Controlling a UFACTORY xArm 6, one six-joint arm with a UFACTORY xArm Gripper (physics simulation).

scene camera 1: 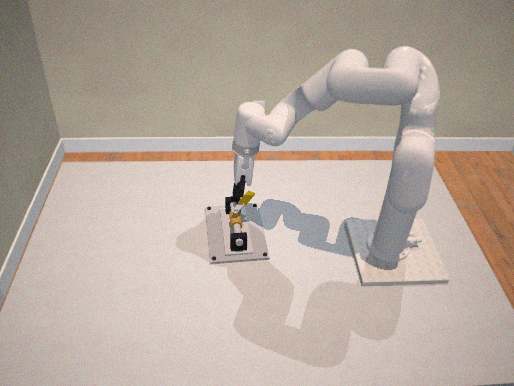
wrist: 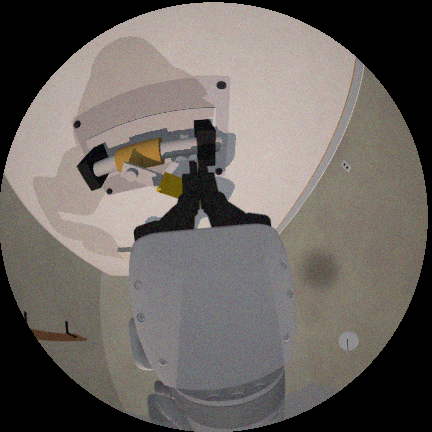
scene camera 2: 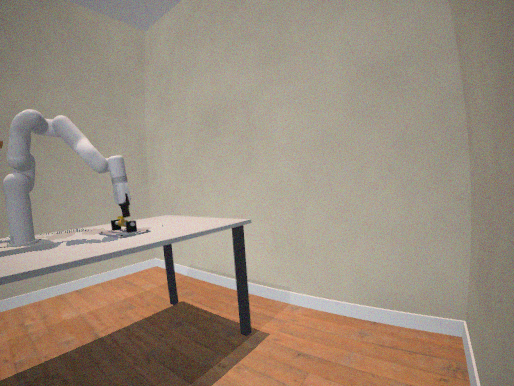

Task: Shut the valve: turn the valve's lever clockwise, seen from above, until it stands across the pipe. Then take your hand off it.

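Observation:
The valve has an orange-yellow body (scene camera 1: 236, 220) (wrist: 145, 152) on a light pipe (wrist: 177, 146) between two black blocks. Its lever, with a yellow grip (scene camera 1: 247, 198) (scene camera 2: 121, 220) (wrist: 170, 185), stands slanted to the pipe, neither along it nor square across it. In scene camera 1 the grip points to the far right, towards the arm's side. My gripper (scene camera 1: 237, 196) (scene camera 2: 126, 213) (wrist: 196, 170) is shut and empty, pointing down near the far black block (scene camera 1: 230, 204) (wrist: 205, 142). Its fingers are right beside the grip, left of it in scene camera 1; whether they touch is unclear.
The valve's base plate (scene camera 1: 216, 242) (wrist: 222, 105) lies on the pale table (scene camera 1: 125, 300) (scene camera 2: 200, 223), with dark bolts at its corners. The near black block (scene camera 1: 238, 242) (wrist: 95, 167) holds the pipe's other end. The arm's base plate (scene camera 1: 425, 270) is at the right in scene camera 1.

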